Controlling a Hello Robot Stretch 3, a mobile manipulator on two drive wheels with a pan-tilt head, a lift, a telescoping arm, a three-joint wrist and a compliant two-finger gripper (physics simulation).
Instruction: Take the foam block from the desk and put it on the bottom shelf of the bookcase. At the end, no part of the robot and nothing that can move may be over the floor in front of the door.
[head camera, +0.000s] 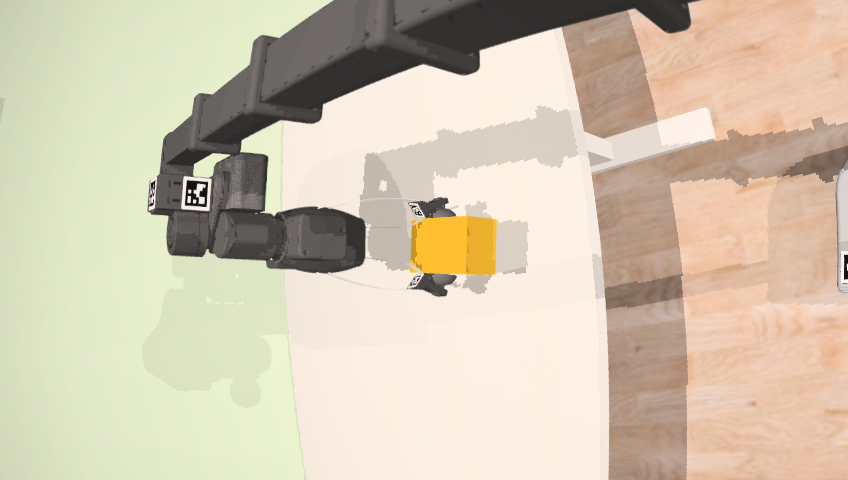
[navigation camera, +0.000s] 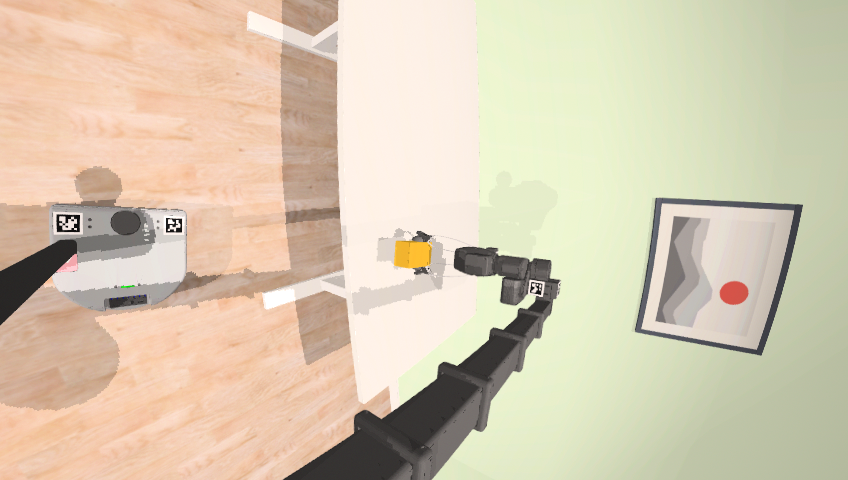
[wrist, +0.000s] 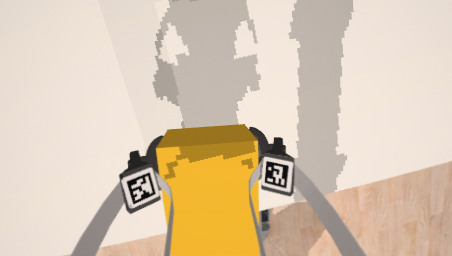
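Pixels of known places: gripper, fingertip midpoint: (wrist: 208, 149); robot's base, link origin: (navigation camera: 126, 221).
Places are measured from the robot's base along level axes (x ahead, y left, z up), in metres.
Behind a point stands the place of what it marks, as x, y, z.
Note:
The foam block is a yellow-orange box (head camera: 480, 246) @(-0.021, -0.495, 0.839) (navigation camera: 404, 253) @(-0.019, -0.494, 0.844) (wrist: 215, 210) @(-0.024, -0.540, 0.860). My gripper (head camera: 442, 245) @(-0.023, -0.565, 0.814) (navigation camera: 421, 253) @(-0.023, -0.565, 0.814) (wrist: 208, 149) @(-0.023, -0.565, 0.814) is shut on it, with one fingertip against each of two opposite sides. The block hangs above the pale desk (head camera: 446, 386) @(0.173, -0.671, 0.720) (navigation camera: 410, 118) @(0.373, -0.628, 0.720) (wrist: 400, 100) @(-0.278, -0.577, 0.720); its shadow lies apart from it on the desk top in the head and navigation views. In the wrist view the block reaches down past the lower edge of the picture. The desk top under the block is partly hidden. The bookcase and the door do not show in these views.
My extended arm (head camera: 327, 71) @(-0.086, -0.274, 1.162) (navigation camera: 461, 398) @(-0.084, -0.186, 1.162) runs above the desk's end. A green wall (head camera: 89, 237) @(-0.036, -1.255, 1.187) (navigation camera: 571, 118) @(0.530, -1.159, 1.119) stands behind the desk, with a framed picture (navigation camera: 720, 237) @(0.094, -1.210, 1.668). White desk feet (head camera: 684, 127) (navigation camera: 278, 298) stick out over the wooden floor. My base (navigation camera: 154, 261) @(-0.117, -0.074, 0.160) stands in front of the desk.

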